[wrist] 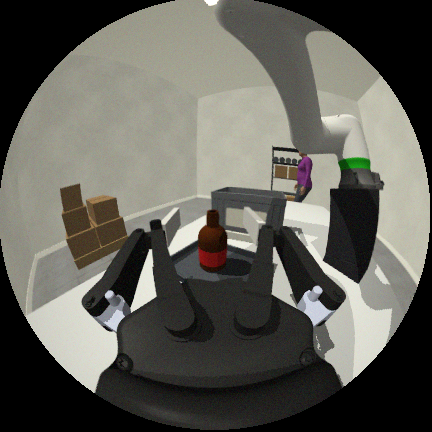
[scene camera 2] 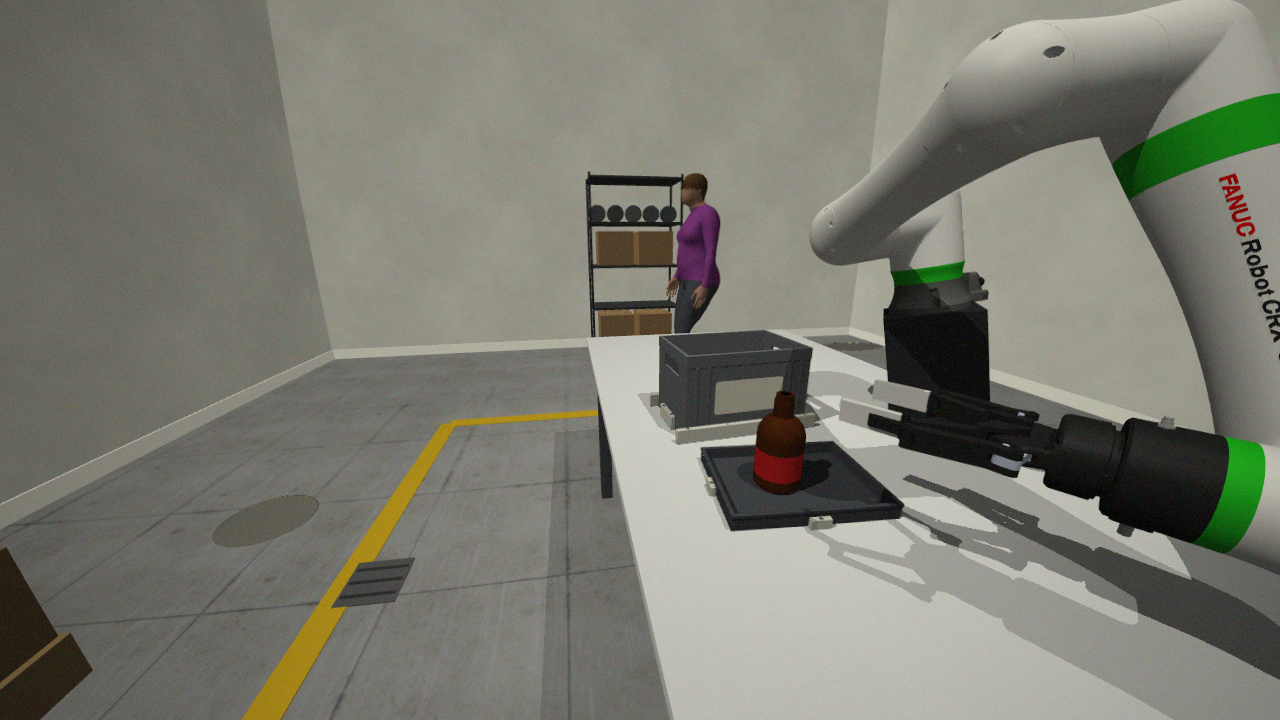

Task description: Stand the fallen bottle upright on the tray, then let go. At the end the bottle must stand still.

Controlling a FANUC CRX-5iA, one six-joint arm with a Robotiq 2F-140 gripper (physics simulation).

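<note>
The brown bottle with a red label stands upright on the dark tray. My gripper is open and empty. In the scene view its fingertips are to the right of the bottle, apart from it and above the tray's far right side. In the wrist view the bottle shows ahead, beyond the gap between the two light fingertips. Nothing touches the bottle except the tray under it.
A grey crate stands behind the tray on the white table. A black block-shaped robot base is at the right. A person in purple is beside a shelf rack in the background.
</note>
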